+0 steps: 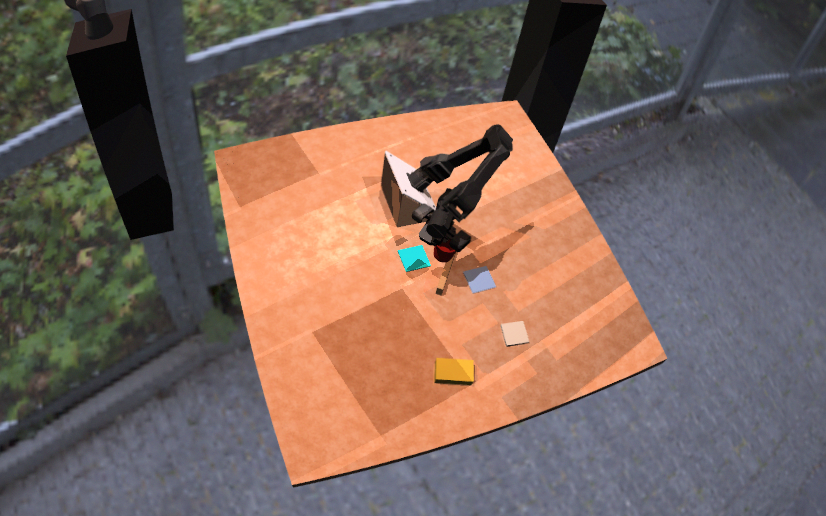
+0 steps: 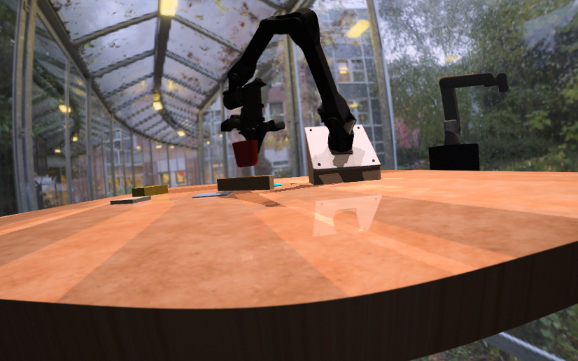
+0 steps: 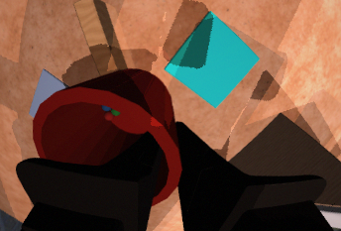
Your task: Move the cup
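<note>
Right now my gripper tip is 30 mm past the teal pad, 50 mm to the left of it and 110 mm above it. The rest, counted from my gripper tip: red cup (30 mm ahead, 20 mm to the left); then wooden bar (40 mm ahead, 40 mm to the left, 90 mm below); then pale blue pad (100 mm ahead, 130 mm to the left, 110 mm below).
</note>
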